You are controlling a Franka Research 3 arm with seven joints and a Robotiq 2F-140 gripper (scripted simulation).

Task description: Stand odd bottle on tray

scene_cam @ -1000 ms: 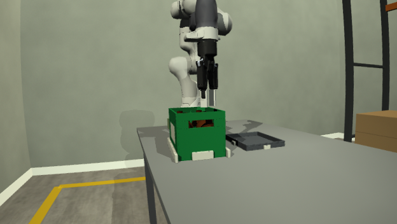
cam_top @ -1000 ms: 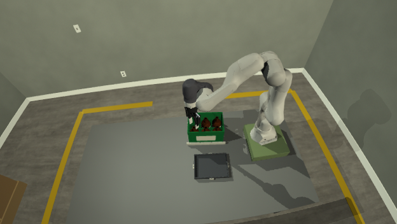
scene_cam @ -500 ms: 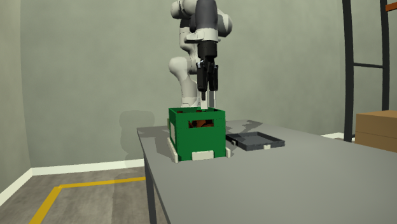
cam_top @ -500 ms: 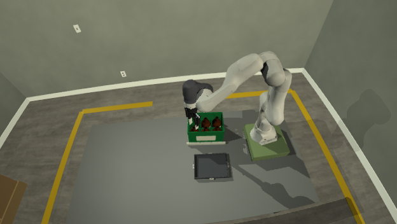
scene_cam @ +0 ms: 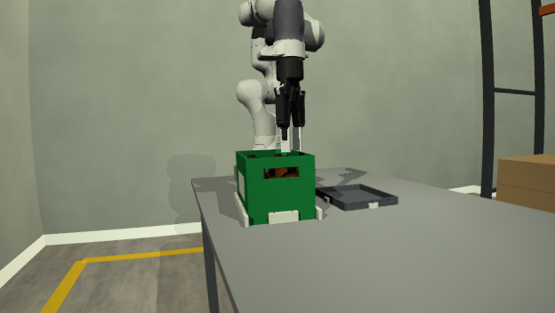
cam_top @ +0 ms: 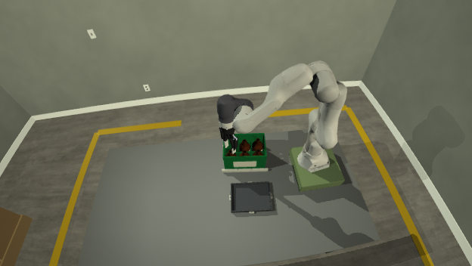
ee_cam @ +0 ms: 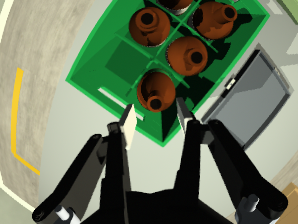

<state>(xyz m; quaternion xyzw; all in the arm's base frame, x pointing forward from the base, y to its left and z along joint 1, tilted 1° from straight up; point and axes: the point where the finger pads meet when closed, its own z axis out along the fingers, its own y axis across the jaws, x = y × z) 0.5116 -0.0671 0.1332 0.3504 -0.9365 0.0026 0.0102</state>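
Right now the green crate is 130 mm below my hand, 90 mm behind it and 40 mm to the right of it. The rest, counted from my hand: dark grey tray: 260 mm to the left, 200 mm below, 100 mm behind.
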